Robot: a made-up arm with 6 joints.
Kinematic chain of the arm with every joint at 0, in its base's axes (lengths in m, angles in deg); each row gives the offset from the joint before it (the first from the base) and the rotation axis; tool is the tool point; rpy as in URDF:
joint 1: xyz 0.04 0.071 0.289 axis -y
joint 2: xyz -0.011 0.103 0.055 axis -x
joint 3: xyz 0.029 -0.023 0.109 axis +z
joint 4: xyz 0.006 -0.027 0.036 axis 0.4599 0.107 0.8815
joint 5: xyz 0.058 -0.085 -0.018 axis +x
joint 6: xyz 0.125 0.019 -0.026 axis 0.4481 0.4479 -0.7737
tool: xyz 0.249 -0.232 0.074 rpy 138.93 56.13 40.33
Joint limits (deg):
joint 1: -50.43..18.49
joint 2: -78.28..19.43
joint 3: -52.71..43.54
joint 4: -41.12..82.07
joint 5: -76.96..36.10
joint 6: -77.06..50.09
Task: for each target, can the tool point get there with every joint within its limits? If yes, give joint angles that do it. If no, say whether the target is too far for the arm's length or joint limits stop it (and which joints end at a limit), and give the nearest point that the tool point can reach.
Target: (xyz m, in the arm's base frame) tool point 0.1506 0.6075 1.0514
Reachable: no: too far | nearest point 0.1161 0.4550 0.8050 | short by 0.292 m
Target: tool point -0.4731 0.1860 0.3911
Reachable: no: joint limits stop it (at a limit: joint 1, joint 2, joint 3, joint 5) | nearest point -0.3808 0.1273 0.3664 | short by 0.112 m
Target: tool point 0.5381 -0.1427 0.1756
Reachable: yes | joints -8.29 -66.57 15.14 -1.94 -21.74 1.82
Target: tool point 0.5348 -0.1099 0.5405
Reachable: yes | joints -3.46 -15.12 -4.75 5.08 24.03 -44.65
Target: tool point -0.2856 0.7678 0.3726
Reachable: no: joint limits stop it (at a limit: joint 1, joint 2, joint 3, joint 5) | nearest point -0.1882 0.6013 0.4363 | short by 0.203 m
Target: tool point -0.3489 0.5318 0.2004
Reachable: no: joint limits stop it (at a limit: joint 1, joint 2, joint 3, joint 5, joint 6) | nearest point -0.2463 0.4823 0.3349 | short by 0.176 m
